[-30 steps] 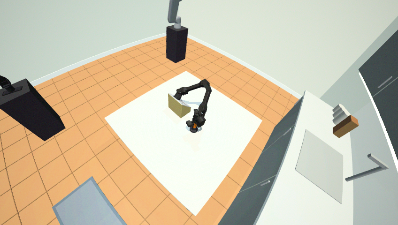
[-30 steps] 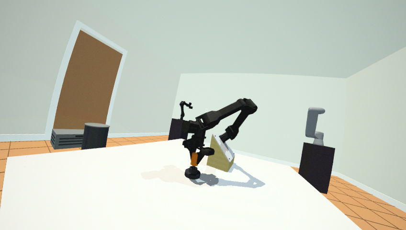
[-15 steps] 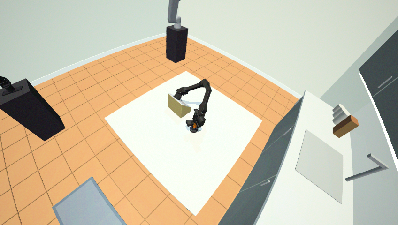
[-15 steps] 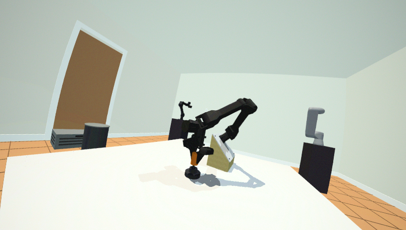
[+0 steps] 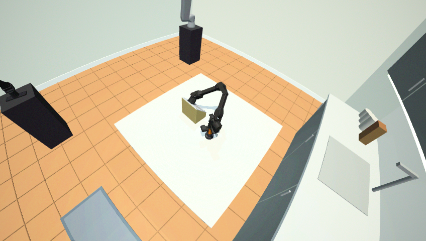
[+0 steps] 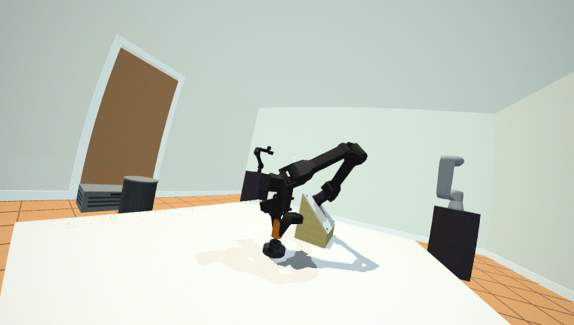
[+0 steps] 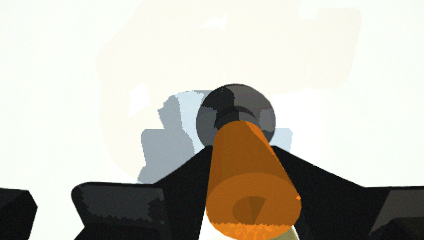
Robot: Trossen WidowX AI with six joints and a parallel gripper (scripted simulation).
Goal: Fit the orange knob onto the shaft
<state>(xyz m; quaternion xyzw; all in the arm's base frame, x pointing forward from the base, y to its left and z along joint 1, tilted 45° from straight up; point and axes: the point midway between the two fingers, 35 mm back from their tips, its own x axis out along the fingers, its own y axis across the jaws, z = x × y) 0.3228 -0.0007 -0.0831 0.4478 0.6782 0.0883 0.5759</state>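
Right now the orange knob is 2 cm above my gripper tip. From my gripper tip the other things lie so: dark round pedestal: 4 cm below.
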